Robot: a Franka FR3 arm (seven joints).
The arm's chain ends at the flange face. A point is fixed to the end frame.
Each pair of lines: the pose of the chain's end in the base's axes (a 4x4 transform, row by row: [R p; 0 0 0 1], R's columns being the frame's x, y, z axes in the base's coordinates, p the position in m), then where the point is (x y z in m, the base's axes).
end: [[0.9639 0.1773 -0.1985 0.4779], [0.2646 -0.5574 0.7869 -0.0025], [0.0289 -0.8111 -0.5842 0.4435], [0 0 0 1]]
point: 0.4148 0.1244 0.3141
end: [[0.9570 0.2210 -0.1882 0.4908], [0.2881 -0.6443 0.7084 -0.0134], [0.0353 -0.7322 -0.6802 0.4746], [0 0 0 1]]
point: 0.4308 0.0960 0.3288
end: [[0.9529 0.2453 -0.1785 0.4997], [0.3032 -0.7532 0.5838 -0.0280], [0.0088 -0.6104 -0.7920 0.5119], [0 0 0 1]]
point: 0.4422 0.0550 0.3487
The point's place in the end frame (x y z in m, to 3 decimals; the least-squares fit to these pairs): -0.031 0.023 0.188
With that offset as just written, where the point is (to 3 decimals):
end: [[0.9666 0.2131 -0.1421 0.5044], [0.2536 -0.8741 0.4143 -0.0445], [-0.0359 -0.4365 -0.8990 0.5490], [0 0 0 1]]
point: 0.453 0.005 0.371
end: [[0.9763 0.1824 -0.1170 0.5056], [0.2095 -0.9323 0.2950 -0.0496], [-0.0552 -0.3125 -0.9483 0.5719], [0 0 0 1]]
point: 0.458 -0.022 0.388
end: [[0.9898 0.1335 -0.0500 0.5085], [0.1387 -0.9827 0.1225 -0.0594], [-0.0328 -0.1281 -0.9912 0.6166], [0 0 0 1]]
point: 0.471 -0.063 0.428
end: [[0.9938 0.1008 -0.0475 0.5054], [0.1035 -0.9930 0.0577 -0.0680], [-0.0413 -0.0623 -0.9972 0.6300], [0 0 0 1]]
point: 0.468 -0.083 0.442
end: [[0.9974 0.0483 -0.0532 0.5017], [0.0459 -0.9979 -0.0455 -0.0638], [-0.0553 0.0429 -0.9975 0.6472], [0 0 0 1]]
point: 0.462 -0.097 0.462
